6 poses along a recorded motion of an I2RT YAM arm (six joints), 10 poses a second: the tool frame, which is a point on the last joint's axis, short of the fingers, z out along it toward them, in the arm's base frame.
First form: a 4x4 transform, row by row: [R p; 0 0 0 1], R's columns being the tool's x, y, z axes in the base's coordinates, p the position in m. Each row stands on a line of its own.
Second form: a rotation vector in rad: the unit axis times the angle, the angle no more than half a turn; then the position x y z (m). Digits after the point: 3 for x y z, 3 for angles. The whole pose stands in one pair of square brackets.
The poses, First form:
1:
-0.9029, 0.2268, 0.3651, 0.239
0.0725, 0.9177, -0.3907, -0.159
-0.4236, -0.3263, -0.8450, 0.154
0, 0, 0, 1
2:
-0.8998, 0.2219, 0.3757, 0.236
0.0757, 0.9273, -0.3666, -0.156
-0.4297, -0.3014, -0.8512, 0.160
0, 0, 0, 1
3:
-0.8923, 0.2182, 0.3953, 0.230
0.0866, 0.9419, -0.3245, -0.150
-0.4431, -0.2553, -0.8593, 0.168
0, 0, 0, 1
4:
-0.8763, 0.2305, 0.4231, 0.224
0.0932, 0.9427, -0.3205, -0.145
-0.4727, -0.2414, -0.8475, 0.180
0, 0, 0, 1
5:
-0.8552, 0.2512, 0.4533, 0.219
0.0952, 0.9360, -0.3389, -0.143
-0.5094, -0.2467, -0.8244, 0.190
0, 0, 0, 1
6:
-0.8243, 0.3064, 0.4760, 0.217
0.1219, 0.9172, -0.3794, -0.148
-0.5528, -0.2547, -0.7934, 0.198
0, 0, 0, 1
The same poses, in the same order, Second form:
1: [0.218, 2.667, -0.522, 0.239, -0.159, 0.154]
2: [0.216, 2.666, -0.484, 0.236, -0.156, 0.160]
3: [0.220, 2.660, -0.418, 0.230, -0.150, 0.168]
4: [0.232, 2.629, -0.403, 0.224, -0.145, 0.180]
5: [0.248, 2.584, -0.419, 0.219, -0.143, 0.190]
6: [0.306, 2.529, -0.454, 0.217, -0.148, 0.198]
